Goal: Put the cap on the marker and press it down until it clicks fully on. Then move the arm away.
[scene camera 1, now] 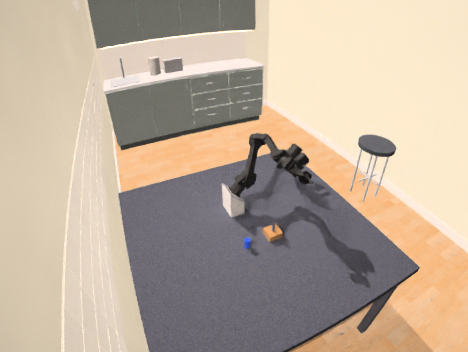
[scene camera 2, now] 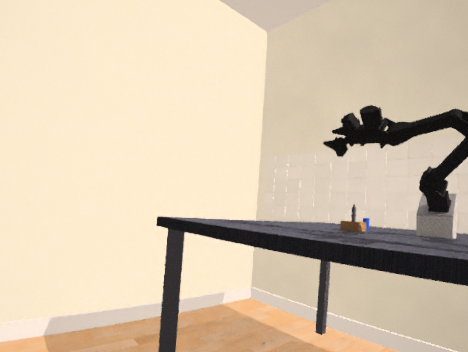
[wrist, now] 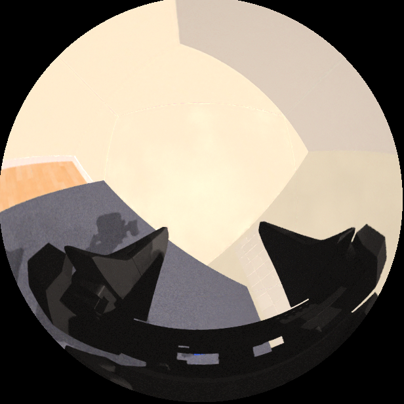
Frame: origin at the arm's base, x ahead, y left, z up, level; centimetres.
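Where they show: gripper, between the fingertips: point(scene camera 1: 308, 179) point(scene camera 2: 327, 137); arm's base, origin of its link: point(scene camera 1: 234, 192) point(scene camera 2: 439, 205).
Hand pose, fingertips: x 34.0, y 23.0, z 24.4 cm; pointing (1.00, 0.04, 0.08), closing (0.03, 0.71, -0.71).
Things, the pixels of their top centre, and the offset from my fingertips.
- blue cap, centre of its top: point(scene camera 2: 366, 218) point(scene camera 1: 247, 239) dx -3.5, dy -28.5, dz -30.4 cm
- dark marker, centre of its top: point(scene camera 2: 354, 204) point(scene camera 1: 274, 221) dx -5.2, dy -13.1, dz -25.3 cm
- orange-brown block, centre of its top: point(scene camera 2: 353, 221) point(scene camera 1: 273, 230) dx -5.2, dy -13.1, dz -32.0 cm
The blue cap point(scene camera 1: 247, 243) point(scene camera 2: 367, 223) stands upright on the dark table, apart from the marker's holder. The dark marker point(scene camera 1: 273, 227) point(scene camera 2: 354, 214) stands upright in an orange-brown block point(scene camera 1: 273, 234) point(scene camera 2: 353, 226), with no cap on it. My gripper point(scene camera 1: 309, 180) point(scene camera 2: 330, 138) point(wrist: 214, 229) is open and empty, high above the table and well away from both, its fingers pointing roughly level. In the wrist view a tiny speck of blue shows through a gap in the gripper body; the marker does not show there.
The arm's pale base block point(scene camera 1: 233, 202) point(scene camera 2: 436, 225) stands on the dark table point(scene camera 1: 200, 280) point(scene camera 2: 280, 237) point(wrist: 200, 305). A stool point(scene camera 1: 376, 145) stands beyond the table's right edge in the first scene view. Kitchen cabinets point(scene camera 1: 172, 107) stand behind the table.
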